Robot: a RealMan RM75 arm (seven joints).
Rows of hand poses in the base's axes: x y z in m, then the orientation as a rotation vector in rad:
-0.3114, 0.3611, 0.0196, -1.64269, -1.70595, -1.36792
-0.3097, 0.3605, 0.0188, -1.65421, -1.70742, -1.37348
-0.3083, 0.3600, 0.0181, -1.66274, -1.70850, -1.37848
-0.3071, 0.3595, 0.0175, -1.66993, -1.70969, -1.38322
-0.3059, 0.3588, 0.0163, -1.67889, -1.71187, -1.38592
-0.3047, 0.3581, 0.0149, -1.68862, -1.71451, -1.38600
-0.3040, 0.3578, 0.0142, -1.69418, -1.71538, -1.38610
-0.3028, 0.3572, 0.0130, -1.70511, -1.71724, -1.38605
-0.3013, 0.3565, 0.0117, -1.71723, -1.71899, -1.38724
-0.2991, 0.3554, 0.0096, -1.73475, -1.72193, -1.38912
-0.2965, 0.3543, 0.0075, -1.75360, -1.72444, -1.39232
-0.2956, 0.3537, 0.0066, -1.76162, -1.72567, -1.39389
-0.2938, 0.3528, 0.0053, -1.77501, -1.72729, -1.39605
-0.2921, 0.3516, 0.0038, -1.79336, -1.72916, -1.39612
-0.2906, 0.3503, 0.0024, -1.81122, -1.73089, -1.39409
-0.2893, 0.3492, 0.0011, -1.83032, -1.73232, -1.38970
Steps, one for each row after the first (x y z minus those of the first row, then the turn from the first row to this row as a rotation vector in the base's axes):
0.0017, -0.0006, -0.0008, -0.00521, -0.00419, -0.00976
0.0031, -0.0011, -0.0015, -0.00892, -0.00791, -0.01729
0.0043, -0.0016, -0.0021, -0.01215, -0.01155, -0.02378
0.0055, -0.0023, -0.0033, -0.01721, -0.01423, -0.03060
0.0067, -0.0030, -0.0047, -0.02339, -0.01533, -0.03694
0.0074, -0.0033, -0.0054, -0.02649, -0.01570, -0.04068
0.0086, -0.0039, -0.0066, -0.03273, -0.01636, -0.04792
0.0101, -0.0046, -0.0079, -0.03923, -0.01783, -0.05643
0.0123, -0.0057, -0.0100, -0.04888, -0.02031, -0.06871
0.0149, -0.0068, -0.0121, -0.05865, -0.02355, -0.08242
0.0158, -0.0074, -0.0130, -0.06288, -0.02517, -0.08829
0.0176, -0.0083, -0.0143, -0.06975, -0.02739, -0.09798
0.0193, -0.0095, -0.0158, -0.07945, -0.02837, -0.11031
0.0208, -0.0108, -0.0172, -0.08922, -0.02794, -0.12159
0.0221, -0.0119, -0.0185, -0.09980, -0.02589, -0.13296

